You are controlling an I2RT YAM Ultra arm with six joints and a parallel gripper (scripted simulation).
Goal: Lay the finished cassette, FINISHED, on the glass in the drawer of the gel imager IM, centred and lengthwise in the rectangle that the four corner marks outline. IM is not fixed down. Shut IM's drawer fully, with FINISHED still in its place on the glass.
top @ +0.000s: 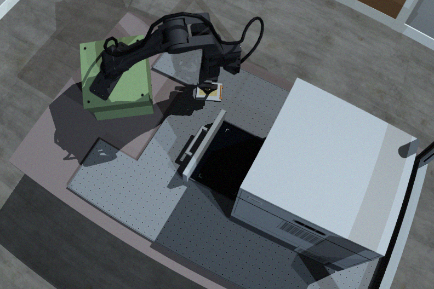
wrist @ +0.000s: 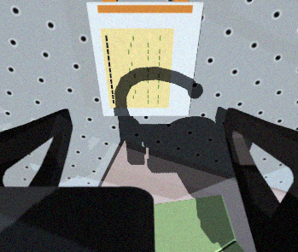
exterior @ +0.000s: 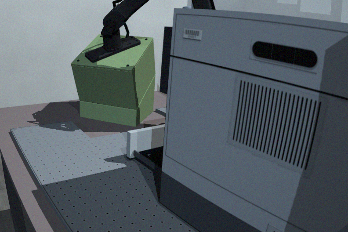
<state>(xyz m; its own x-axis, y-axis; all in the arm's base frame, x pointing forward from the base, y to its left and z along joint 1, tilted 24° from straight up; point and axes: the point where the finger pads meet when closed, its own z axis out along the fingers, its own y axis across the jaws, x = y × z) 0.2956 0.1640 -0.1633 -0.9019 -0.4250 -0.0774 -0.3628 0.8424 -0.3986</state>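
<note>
Right now the cassette FINISHED is 70 mm below my hand and 10 mm to the left of it. The rest, counted from my hand: imager drawer (230 mm to the right, 210 mm ahead, 40 mm below).
</note>
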